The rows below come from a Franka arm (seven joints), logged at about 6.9 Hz.
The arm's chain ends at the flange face. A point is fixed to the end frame.
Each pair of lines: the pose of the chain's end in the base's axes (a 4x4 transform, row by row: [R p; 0 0 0 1], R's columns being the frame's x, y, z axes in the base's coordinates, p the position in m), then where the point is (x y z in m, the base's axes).
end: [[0.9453 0.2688 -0.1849 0.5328], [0.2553 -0.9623 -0.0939 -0.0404], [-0.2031 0.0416 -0.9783 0.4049], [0 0 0 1]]
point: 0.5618 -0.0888 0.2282
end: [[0.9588 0.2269 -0.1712 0.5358], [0.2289 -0.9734 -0.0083 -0.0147], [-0.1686 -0.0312 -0.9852 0.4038], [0 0 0 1]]
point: 0.5659 -0.0502 0.2243
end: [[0.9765 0.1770 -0.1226 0.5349], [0.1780 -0.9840 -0.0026 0.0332], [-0.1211 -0.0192 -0.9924 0.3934], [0 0 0 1]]
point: 0.5719 -0.0044 0.2156
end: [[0.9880 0.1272 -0.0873 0.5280], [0.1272 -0.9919 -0.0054 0.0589], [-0.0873 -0.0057 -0.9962 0.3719], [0 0 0 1]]
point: 0.5694 0.0178 0.1958
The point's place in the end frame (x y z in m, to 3 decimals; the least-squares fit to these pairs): 0.051 0.047 0.172
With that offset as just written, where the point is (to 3 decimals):
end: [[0.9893 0.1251 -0.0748 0.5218], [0.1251 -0.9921 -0.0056 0.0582], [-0.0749 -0.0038 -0.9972 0.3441], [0 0 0 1]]
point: 0.565 0.017 0.169
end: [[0.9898 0.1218 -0.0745 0.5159], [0.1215 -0.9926 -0.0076 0.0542], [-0.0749 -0.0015 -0.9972 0.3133], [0 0 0 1]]
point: 0.559 0.012 0.138
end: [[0.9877 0.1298 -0.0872 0.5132], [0.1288 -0.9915 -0.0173 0.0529], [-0.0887 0.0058 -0.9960 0.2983], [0 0 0 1]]
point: 0.555 0.010 0.123
